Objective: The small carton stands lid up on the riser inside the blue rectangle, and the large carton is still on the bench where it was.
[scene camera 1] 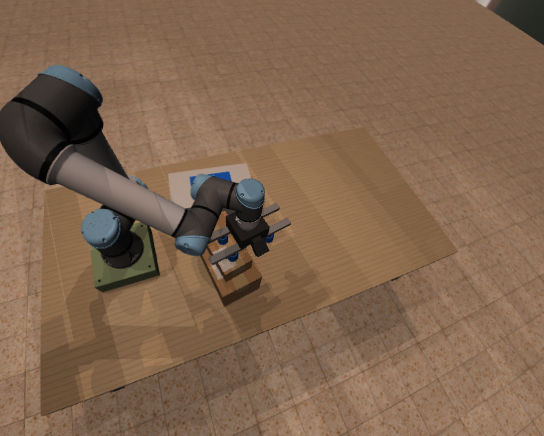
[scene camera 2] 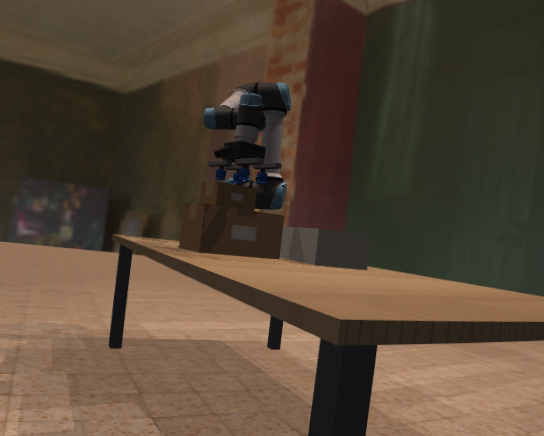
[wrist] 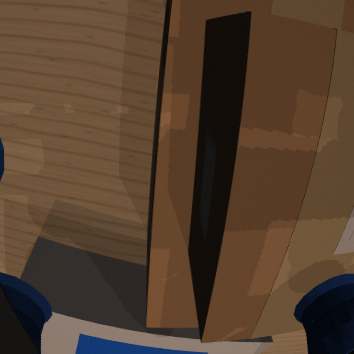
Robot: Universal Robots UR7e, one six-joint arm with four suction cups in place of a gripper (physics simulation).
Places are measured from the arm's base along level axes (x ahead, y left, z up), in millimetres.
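Pixels of known places: end effector, tool point: (scene camera 2: 240, 181) (wrist: 182, 253); arm's base, origin of the base link: (scene camera 1: 123, 249).
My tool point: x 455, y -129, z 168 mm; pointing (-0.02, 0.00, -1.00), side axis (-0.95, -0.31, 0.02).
Note:
Ahead of a thing's pixels: the offset from my tool point to its middle. Level surfaces: height alone.
The small carton @(66 mm back, 16 mm right, 51 mm down) (scene camera 1: 242, 269) (scene camera 2: 220, 196) (wrist: 280, 75) stands lid up on top of the large carton @(78 mm back, 15 mm left, 167 mm down) (scene camera 1: 243, 290) (scene camera 2: 265, 240) (wrist: 172, 225), which rests on the bench. The riser @(76 mm back, 350 mm left, 183 mm down) (scene camera 1: 238, 172) (scene camera 2: 342, 248) (wrist: 60, 332) is a pale block with a blue rectangle (scene camera 1: 212, 176) (wrist: 140, 346) on its top. My gripper (scene camera 1: 248, 239) (scene camera 2: 241, 172) is open: its cups hang very close over the small carton's lid, with a narrow gap in scene view 2. One cup (wrist: 327, 315) and a round shadow beside it show over the lid in the wrist view. Part of the lid is hidden by the gripper.
The wooden bench @(243 mm down) (scene camera 1: 350, 200) (scene camera 2: 400, 295) (wrist: 75, 75) carries the cartons, the riser and the arm's green base plate (scene camera 1: 107, 277). The riser stands beside the cartons. The forearm (scene camera 1: 120, 192) reaches across from the base to the cartons.

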